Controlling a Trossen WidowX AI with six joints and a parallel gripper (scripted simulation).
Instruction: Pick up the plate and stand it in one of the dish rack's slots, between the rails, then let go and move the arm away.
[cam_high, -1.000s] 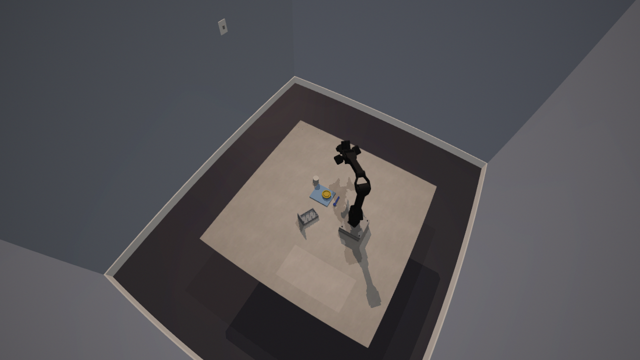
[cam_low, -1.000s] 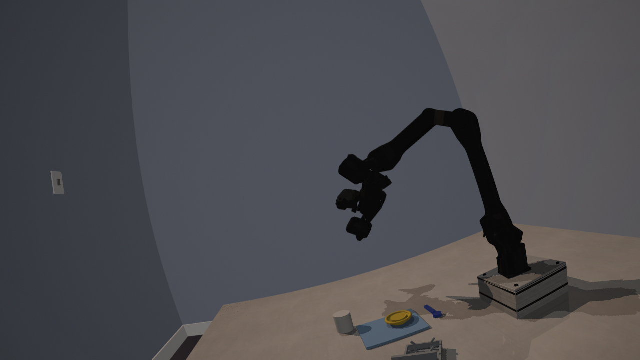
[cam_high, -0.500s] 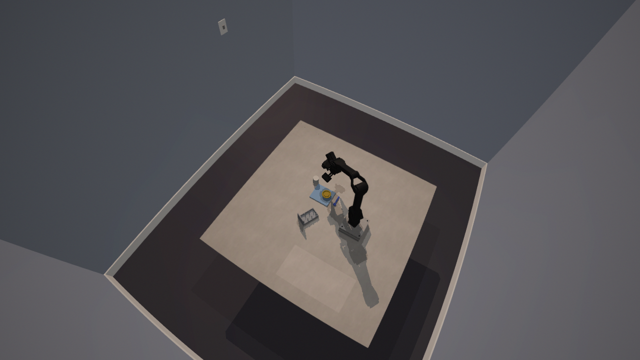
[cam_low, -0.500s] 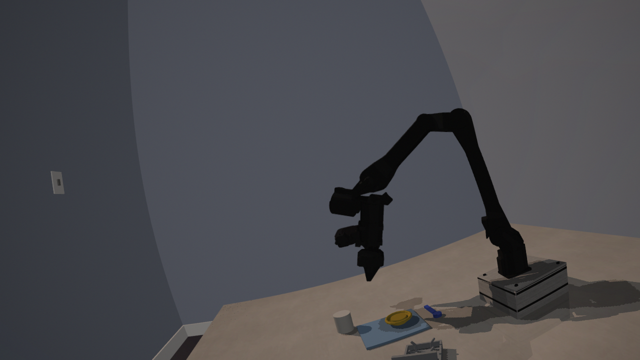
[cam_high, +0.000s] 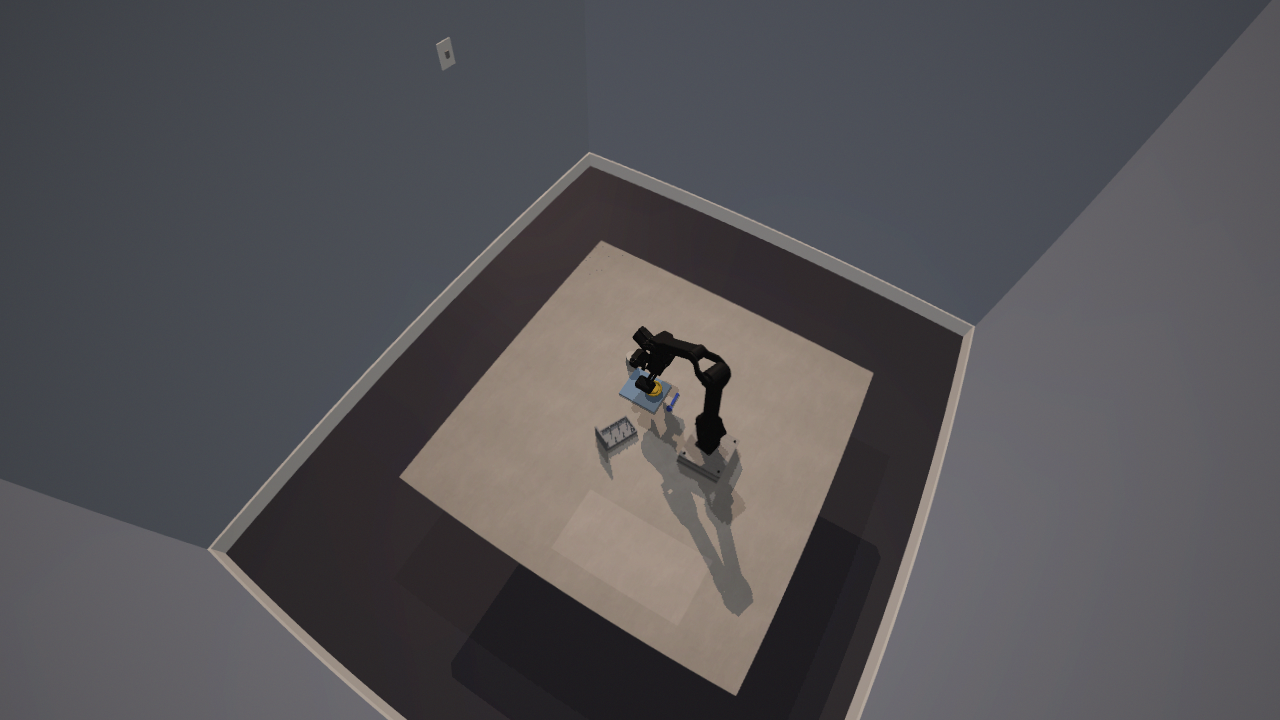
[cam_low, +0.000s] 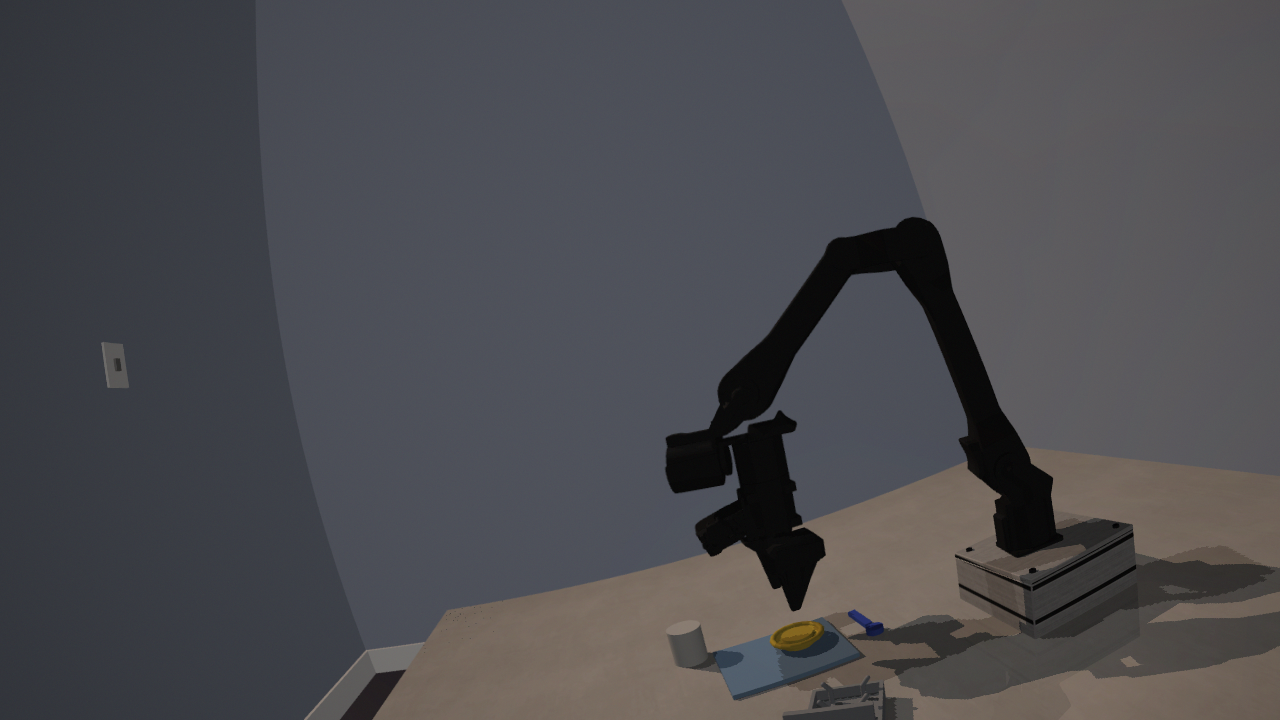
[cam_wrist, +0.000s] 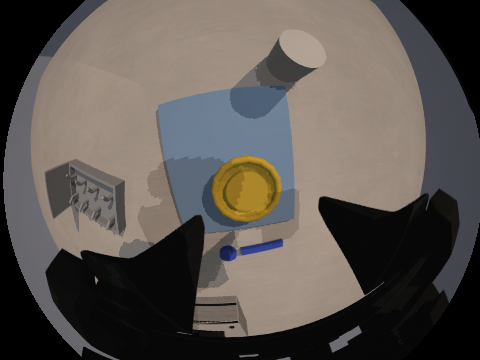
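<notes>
The yellow plate is 5 cm below my gripper tip and 1 cm to the left of it. The rest, counted from my gripper tip: white cup (13 cm ahead, 5 cm below, 3 cm to the right); blue spoon (9 cm behind, 7 cm below); blue-grey mat (7 cm below, 2 cm to the left, 2 cm ahead).
</notes>
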